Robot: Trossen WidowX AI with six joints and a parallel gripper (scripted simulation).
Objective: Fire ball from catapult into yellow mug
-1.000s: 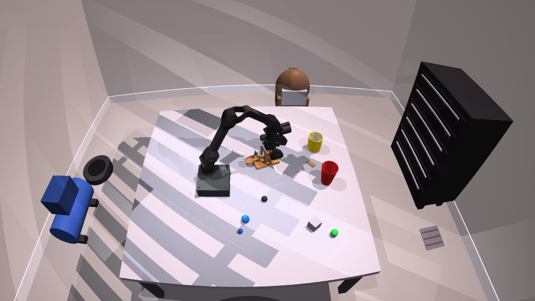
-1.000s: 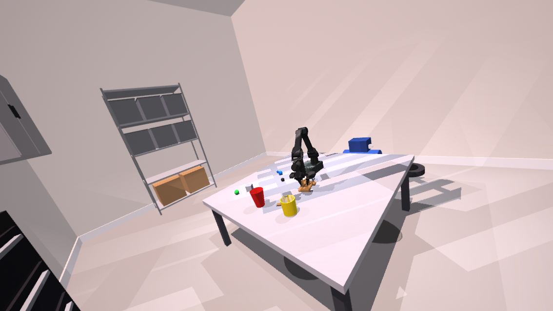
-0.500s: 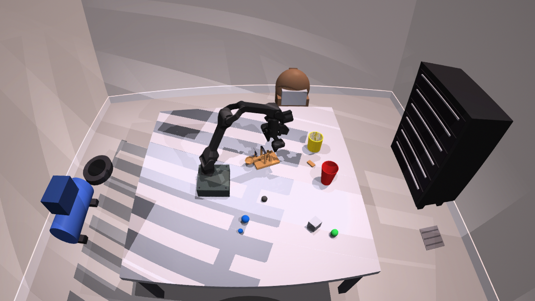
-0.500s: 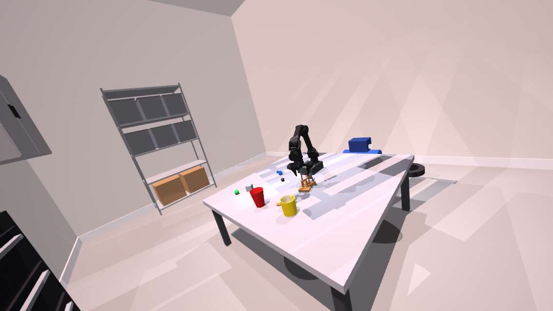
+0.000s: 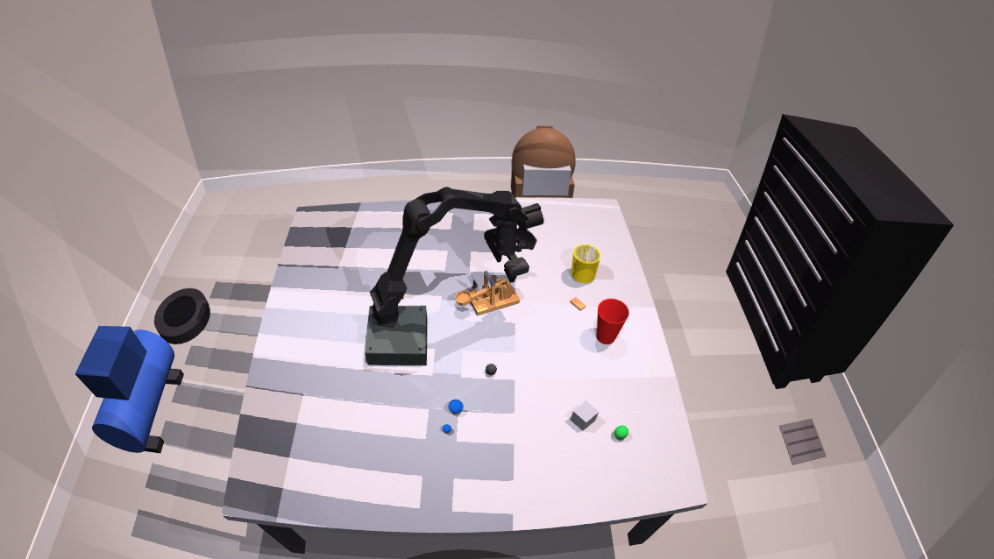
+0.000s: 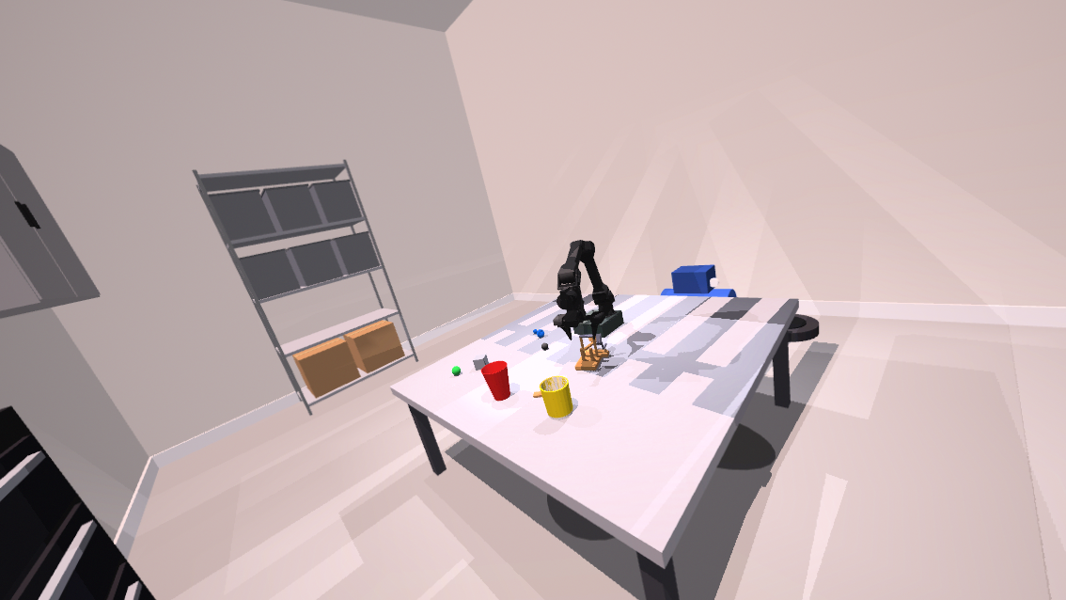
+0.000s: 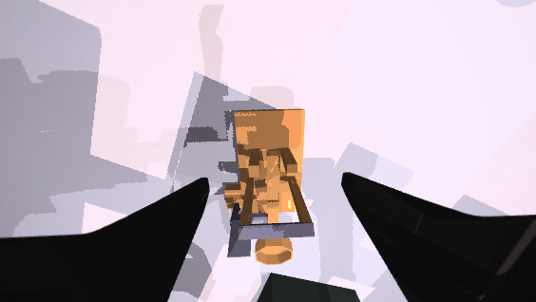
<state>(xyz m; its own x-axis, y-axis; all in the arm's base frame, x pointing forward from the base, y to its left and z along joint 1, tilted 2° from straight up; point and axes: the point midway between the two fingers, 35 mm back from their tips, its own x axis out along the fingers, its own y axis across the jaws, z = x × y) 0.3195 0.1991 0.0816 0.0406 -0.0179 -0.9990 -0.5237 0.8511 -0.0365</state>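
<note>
My gripper tip is 29 cm to the left of the black ball and 10 cm above it. The rest, counted from my gripper tip: yellow mug (25 cm ahead, 14 cm to the left, 8 cm below); then wooden catapult (6 cm below, 6 cm behind, 3 cm to the right); then small orange block (23 cm ahead, 11 cm below, 1 cm to the left).
</note>
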